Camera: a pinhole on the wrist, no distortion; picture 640 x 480 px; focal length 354.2 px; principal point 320.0 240.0 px. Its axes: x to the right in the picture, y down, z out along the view. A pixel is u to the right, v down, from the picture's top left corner.
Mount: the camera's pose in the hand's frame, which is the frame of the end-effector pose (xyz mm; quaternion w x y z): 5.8 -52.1 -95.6 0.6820 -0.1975 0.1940 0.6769
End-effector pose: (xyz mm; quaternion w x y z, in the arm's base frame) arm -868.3 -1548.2 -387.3 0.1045 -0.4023 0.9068 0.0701
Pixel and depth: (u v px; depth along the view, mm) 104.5 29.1 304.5
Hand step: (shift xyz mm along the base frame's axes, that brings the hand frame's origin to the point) -50.3 -108.7 -301.2
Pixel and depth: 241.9 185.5 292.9
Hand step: -43.8 36.6 -191.2
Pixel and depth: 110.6 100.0 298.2
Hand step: -13.7 -62.6 -275.2
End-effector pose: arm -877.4 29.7 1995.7 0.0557 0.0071 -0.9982 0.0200
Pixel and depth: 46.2 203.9 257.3
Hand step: -53.4 -93.3 -220.1
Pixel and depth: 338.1 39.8 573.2
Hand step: -372.6 256.4 -347.9
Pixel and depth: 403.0 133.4 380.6
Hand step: -142.9 216.3 -174.2
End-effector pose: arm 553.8 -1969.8 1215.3 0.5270 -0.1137 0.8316 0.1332
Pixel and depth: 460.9 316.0 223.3
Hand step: 9.6 151.2 33.8
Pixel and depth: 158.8 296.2 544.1
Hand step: 445.9 200.0 -123.9
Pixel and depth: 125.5 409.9 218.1
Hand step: 182.9 22.2 25.1
